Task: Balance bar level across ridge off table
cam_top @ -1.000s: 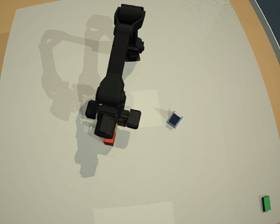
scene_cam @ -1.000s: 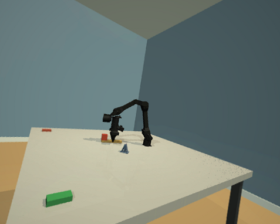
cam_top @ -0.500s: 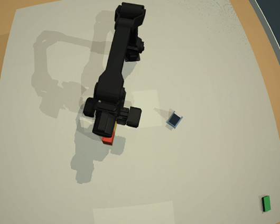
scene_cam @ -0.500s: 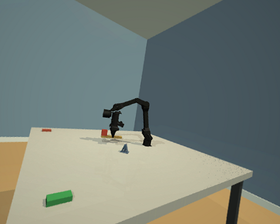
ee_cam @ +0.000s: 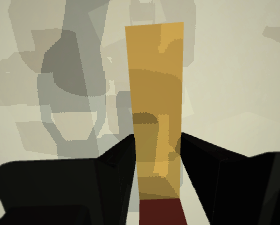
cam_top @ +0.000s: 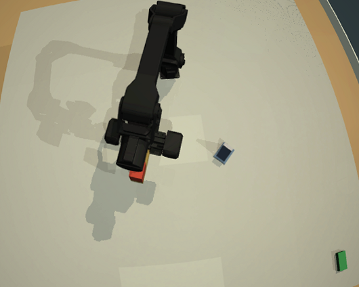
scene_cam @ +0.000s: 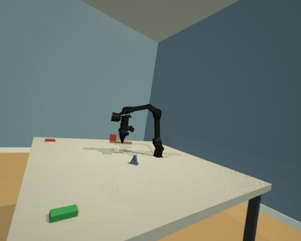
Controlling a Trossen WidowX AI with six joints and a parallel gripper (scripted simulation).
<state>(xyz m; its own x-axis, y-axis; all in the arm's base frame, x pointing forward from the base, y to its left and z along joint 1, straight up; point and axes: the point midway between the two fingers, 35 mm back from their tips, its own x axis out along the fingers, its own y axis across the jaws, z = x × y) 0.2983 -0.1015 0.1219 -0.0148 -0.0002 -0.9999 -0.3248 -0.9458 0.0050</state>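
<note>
Right now my gripper tip is 10 mm short of the small blue ridge, 230 mm to the right of it and 60 mm above it. The rest, counted from my gripper tip: small flat red piece 440 mm ahead, 400 mm to the right, 80 mm below; green block 440 mm ahead, 600 mm to the left, 80 mm below.
</note>
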